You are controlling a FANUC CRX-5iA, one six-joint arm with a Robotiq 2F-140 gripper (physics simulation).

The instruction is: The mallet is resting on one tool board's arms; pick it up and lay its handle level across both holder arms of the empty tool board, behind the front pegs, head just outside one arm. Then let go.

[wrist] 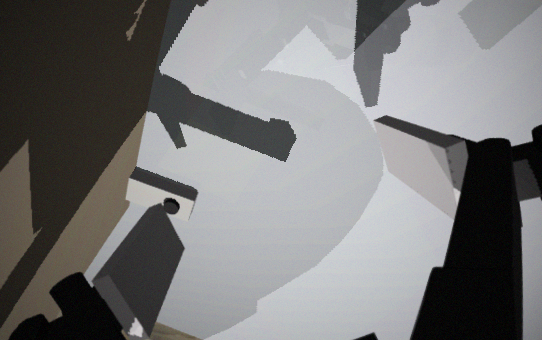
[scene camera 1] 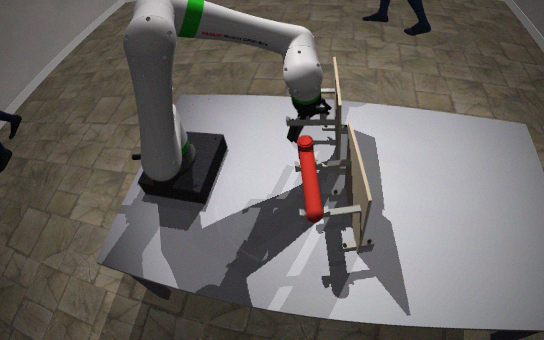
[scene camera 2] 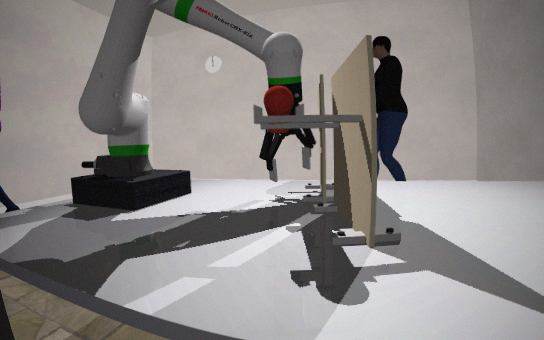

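Where they show: gripper, fingertip midpoint: [wrist: 274, 187] [scene camera 1: 311, 132] [scene camera 2: 290, 174]; arm's base at its link origin: [scene camera 2: 130, 173].
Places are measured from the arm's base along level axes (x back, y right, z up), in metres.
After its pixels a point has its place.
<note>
A red mallet [scene camera 1: 309, 180] @(y 0.234, x -0.489, z 0.159 m) [scene camera 2: 278, 101] @(y 0.345, x -0.503, z 0.132 m) lies across both arms of the near tool board [scene camera 1: 361, 187] @(y 0.277, x -0.622, z 0.181 m) [scene camera 2: 356, 90] @(y 0.282, x -0.623, z 0.157 m). One end sticks out just past that board's nearest arm [scene camera 1: 342, 210] @(y 0.303, x -0.575, z 0.115 m) [scene camera 2: 310, 119] @(y 0.314, x -0.547, z 0.109 m). The other end, with a collar, sits beyond its farther arm. The far tool board [scene camera 1: 337, 95] @(y -0.016, x -0.580, z 0.237 m) [scene camera 2: 322, 140] @(y 0.039, x -0.579, z 0.080 m) carries no mallet; its arm [scene camera 1: 312, 122] @(y -0.006, x -0.500, z 0.137 m) crosses in front of the gripper. My gripper [scene camera 1: 310, 121] [scene camera 2: 289, 166] @(y -0.113, x -0.490, z -0.019 m) [wrist: 274, 187] @(y -0.113, x -0.490, z -0.019 m) is wide open and empty, fingers down above the table, on the arm side of the far board. The mallet does not show in the wrist view.
The boards stand on the table [scene camera 1: 450, 200] @(y 0.170, x -0.990, z -0.076 m) with bolted feet; a foot with a dark bolt [wrist: 185, 206] @(y -0.187, x -0.538, z -0.064 m) shows near one finger. A tan board panel [wrist: 107, 220] @(y -0.195, x -0.584, z -0.034 m) rises close beside that finger. The black robot base [scene camera 1: 212, 160] @(y 0.015, x -0.141, z -0.005 m) [scene camera 2: 130, 190] @(y 0.153, x -0.112, z -0.025 m) stands left. A person [scene camera 2: 390, 120] stands behind.
</note>
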